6 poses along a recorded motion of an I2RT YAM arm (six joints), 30 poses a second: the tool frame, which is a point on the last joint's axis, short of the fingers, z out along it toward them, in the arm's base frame.
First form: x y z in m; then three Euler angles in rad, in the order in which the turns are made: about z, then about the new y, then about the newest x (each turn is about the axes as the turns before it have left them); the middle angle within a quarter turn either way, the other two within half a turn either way.
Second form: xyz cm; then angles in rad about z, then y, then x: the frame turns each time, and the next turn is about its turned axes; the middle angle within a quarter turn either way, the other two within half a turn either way. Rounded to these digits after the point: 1 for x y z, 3 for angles.
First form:
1: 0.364 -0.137 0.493 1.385 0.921 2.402
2: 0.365 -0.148 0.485 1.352 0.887 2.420
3: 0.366 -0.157 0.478 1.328 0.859 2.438
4: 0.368 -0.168 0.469 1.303 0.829 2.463
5: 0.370 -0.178 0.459 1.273 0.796 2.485
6: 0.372 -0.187 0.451 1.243 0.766 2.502
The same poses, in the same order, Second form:
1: 36.4 -13.7 49.3 1.385 0.921 2.402
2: 36.5 -14.8 48.5 1.352 0.887 2.420
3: 36.6 -15.7 47.8 1.328 0.859 2.438
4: 36.8 -16.8 46.9 1.303 0.829 2.463
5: 37.0 -17.8 45.9 1.273 0.796 2.485
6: 37.2 -18.7 45.1 1.243 0.766 2.502
